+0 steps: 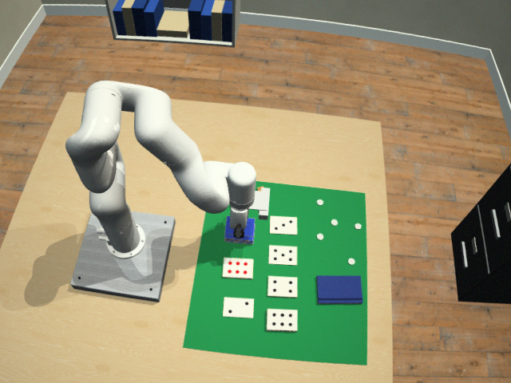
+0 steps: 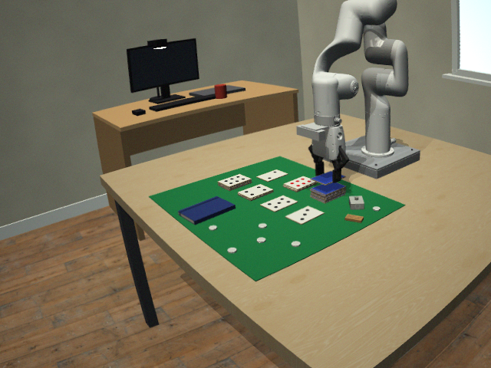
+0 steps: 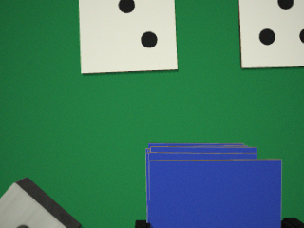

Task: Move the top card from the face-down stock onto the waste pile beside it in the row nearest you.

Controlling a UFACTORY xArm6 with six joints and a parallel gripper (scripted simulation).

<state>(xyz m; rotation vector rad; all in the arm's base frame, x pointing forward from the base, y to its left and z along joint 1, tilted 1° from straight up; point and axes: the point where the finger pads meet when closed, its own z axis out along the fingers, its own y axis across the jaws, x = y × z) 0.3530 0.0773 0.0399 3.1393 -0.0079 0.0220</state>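
Right now the grey knobbed block is 1 cm behind my hand, 11 cm to the left of it and 5 cm below it. The rest, counted from my hand: two-pip card (2 cm ahead, 25 cm to the right, 7 cm below); green mat (15 cm ahead, 9 cm to the right, 8 cm below); blue book (32 cm ahead, 17 cm to the right, 7 cm below).
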